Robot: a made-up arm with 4 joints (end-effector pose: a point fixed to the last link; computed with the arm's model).
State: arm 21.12 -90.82 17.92 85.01
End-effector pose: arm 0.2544 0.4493 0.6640 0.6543 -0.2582 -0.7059 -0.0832
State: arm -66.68 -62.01 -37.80 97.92
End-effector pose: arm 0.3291 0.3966 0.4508 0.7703 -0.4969 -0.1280 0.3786
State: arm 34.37 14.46 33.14 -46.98
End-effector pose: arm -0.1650 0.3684 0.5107 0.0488 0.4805 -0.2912 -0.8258
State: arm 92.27 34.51 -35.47 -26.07
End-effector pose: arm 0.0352 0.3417 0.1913 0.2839 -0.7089 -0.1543 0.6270
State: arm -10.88 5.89 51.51 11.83
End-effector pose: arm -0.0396 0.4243 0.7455 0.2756 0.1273 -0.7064 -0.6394
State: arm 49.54 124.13 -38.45 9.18
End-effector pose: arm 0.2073 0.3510 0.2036 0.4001 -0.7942 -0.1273 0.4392
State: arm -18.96 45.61 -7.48 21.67
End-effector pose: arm -0.1160 0.3898 0.6591 0.1235 0.0675 0.6023 0.7857
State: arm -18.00 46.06 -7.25 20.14
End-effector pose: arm -0.1210 0.3889 0.6531 0.1315 0.0509 0.5924 0.7932
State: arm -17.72 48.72 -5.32 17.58
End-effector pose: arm -0.1310 0.3889 0.6409 0.1429 0.0097 0.5824 0.8002
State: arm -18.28 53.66 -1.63 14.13
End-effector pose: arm -0.1446 0.3897 0.6219 0.1553 -0.0549 0.5730 0.8028
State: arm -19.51 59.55 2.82 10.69
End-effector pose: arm -0.1571 0.3911 0.6005 0.1645 -0.1250 0.5663 0.7979
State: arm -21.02 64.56 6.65 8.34
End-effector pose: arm -0.1651 0.3926 0.5838 0.1685 -0.1784 0.5649 0.7879
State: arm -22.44 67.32 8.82 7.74
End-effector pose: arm -0.1678 0.3939 0.5775 0.1680 -0.2008 0.5697 0.7790
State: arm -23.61 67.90 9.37 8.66
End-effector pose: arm -0.1667 0.3952 0.5809 0.1646 -0.1960 0.5792 0.7739
